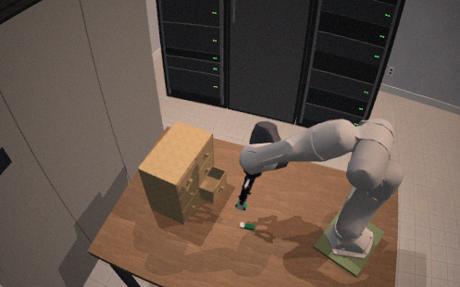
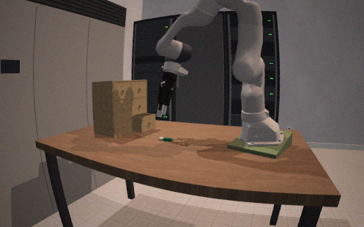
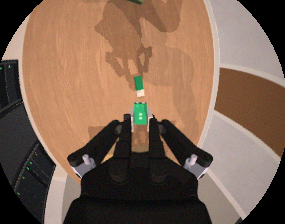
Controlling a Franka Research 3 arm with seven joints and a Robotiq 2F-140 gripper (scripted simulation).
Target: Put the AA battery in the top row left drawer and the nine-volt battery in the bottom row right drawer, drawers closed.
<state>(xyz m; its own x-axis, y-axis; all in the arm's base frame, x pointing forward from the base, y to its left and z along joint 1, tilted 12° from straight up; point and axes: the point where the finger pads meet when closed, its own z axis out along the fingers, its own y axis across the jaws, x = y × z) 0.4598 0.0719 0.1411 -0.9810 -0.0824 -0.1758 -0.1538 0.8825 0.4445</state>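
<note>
The white-and-green cylinder is 140 mm below my hand, 40 mm behind it and 30 mm to the left of it. The rest, counted from my hand: nine-volt battery (20 mm below, 10 mm to the left, 10 mm behind); AA battery (280 mm ahead, 70 mm above, 60 mm to the left).
</note>
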